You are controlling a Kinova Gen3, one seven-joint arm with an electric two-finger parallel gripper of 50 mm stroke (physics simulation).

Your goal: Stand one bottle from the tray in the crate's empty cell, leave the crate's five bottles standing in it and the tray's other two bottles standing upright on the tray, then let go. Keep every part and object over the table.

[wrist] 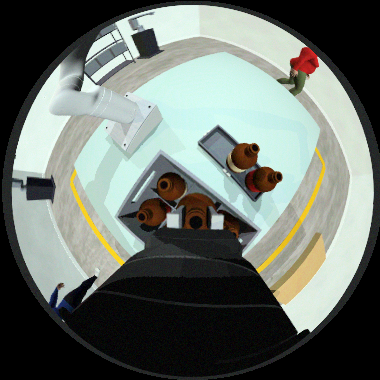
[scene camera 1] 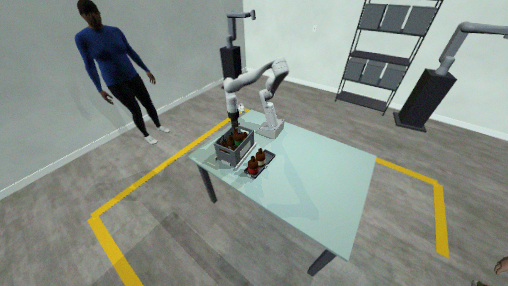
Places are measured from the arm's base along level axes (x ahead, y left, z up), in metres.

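Pixels of known places: gripper, fingertip midpoint: (wrist: 195, 213) (scene camera 1: 239, 131); arm's base, origin of the base link: (wrist: 128, 112) (scene camera 1: 272, 124).
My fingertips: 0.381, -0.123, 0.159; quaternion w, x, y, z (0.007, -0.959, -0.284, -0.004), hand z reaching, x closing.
Note:
For each thing: its top centre in the pictures, then the offset to it from my fingertips, as dx, dy, dz. "spot": a spot on its surface instead. Level surfaces: height alone.
- brown bottle, middle of its top: (wrist: 195, 222) (scene camera 1: 238, 128) +0.004, -0.007, +0.021
- grey crate, middle of its top: (wrist: 184, 227) (scene camera 1: 234, 136) +0.004, -0.046, -0.063
- dark tray, surface spot: (wrist: 216, 140) (scene camera 1: 268, 156) spot: -0.060, +0.209, -0.233
- cream-labelled bottle, middle of its top: (wrist: 254, 147) (scene camera 1: 260, 149) +0.036, +0.183, -0.078
- red-labelled bottle, middle of its top: (wrist: 278, 176) (scene camera 1: 252, 156) +0.125, +0.167, -0.078
- pale table, its level: dz -0.238
My gripper (scene camera 1: 234, 130) (wrist: 195, 213) is shut on a brown bottle (wrist: 197, 202), with one fingertip on each side of its neck. The bottle is at the grey crate (scene camera 1: 226, 155) (wrist: 172, 167); how deep it sits is hidden. Two brown bottles (wrist: 171, 186) (wrist: 151, 212) show in the crate's left part in the wrist view, and part of another bottle (wrist: 230, 223) shows right of the held one. The other crate bottles are hidden by the gripper. On the dark tray (scene camera 1: 270, 156) (wrist: 216, 140) stand upright a cream-labelled bottle (scene camera 1: 260, 157) (wrist: 243, 158) and a red-labelled bottle (scene camera 1: 253, 165) (wrist: 263, 179).
The crate and tray stand side by side on the pale table (scene camera 1: 320, 185) (wrist: 200, 80), near its edge. The arm's base (scene camera 1: 272, 129) (wrist: 134, 127) stands close to the crate. A person in blue (scene camera 1: 110, 55) stands on the floor beyond the yellow line.

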